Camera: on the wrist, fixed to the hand. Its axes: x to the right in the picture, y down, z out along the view.
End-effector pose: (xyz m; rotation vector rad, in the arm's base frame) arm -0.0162 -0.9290 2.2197 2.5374 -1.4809 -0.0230
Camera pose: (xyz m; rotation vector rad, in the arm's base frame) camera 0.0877 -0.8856 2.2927 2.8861 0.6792 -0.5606
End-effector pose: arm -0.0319 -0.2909 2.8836 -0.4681 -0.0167 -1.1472
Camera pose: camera -0.1284 -0.3735 2.8405 -0.6871 -0.5852 -2.5872
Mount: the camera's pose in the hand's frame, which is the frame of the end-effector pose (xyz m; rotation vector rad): 0.0206 -0.0967 -0.0907 -0.1130 -0.2169 -1.5281
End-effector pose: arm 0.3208 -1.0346 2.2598 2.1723 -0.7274 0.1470
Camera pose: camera 0.4031 -0.9286 2.2610 2.0761 0.8953 -0.8828
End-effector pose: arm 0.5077 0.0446 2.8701 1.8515 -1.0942 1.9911
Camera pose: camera 0.4928 0.1633 2.9308 1.8239 0.2932 0.7858
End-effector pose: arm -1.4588 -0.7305 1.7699 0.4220 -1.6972 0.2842
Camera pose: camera -1.3389 -0.7821 1.8007 1.5252 -1.1533 -0.9868
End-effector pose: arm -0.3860 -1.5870 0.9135 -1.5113 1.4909 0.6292
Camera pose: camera -0.3106 -1.6869 0.9619 -2.0356 -0.1132 -0.0869
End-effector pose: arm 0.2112 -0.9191 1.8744 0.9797 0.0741 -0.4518
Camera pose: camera 0.2037 -0.8978 1.7421 0.5931 0.6650 -1.9155
